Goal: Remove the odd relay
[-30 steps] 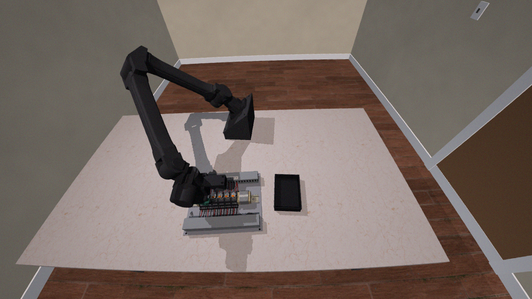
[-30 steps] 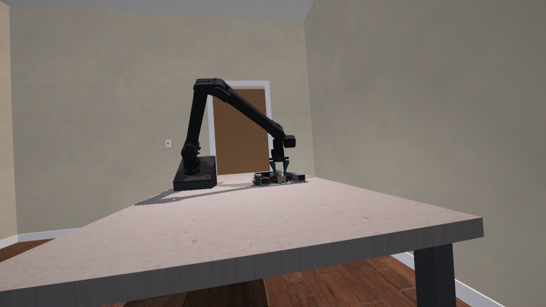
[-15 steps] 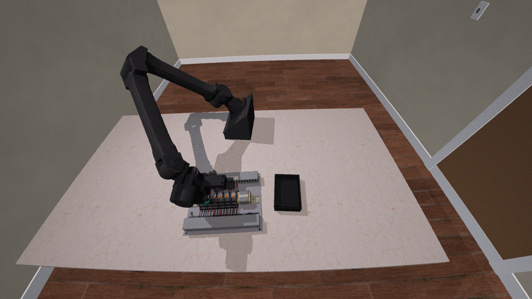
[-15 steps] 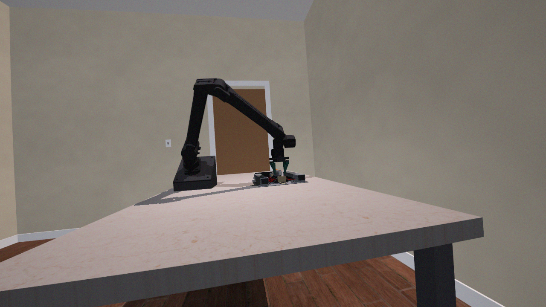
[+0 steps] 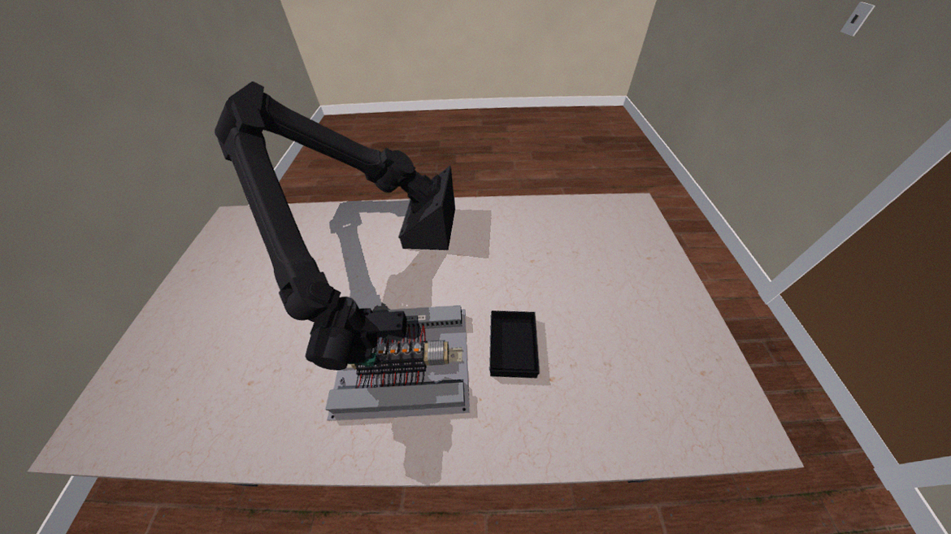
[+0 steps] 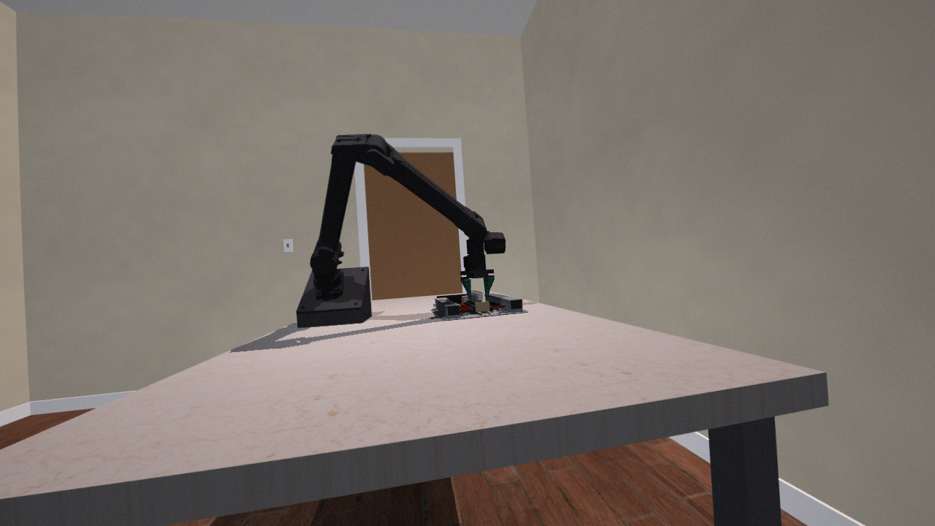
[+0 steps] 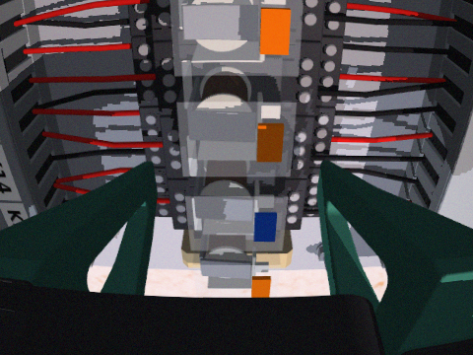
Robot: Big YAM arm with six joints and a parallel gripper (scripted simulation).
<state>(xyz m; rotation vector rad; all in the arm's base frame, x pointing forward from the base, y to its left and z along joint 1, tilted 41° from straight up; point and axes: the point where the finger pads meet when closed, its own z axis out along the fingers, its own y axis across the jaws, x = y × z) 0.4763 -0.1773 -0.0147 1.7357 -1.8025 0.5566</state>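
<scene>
My hand is right at the clear-cased relay. Round my hand: black tray (2 cm behind, 34 cm to the left, 3 cm below).
</scene>
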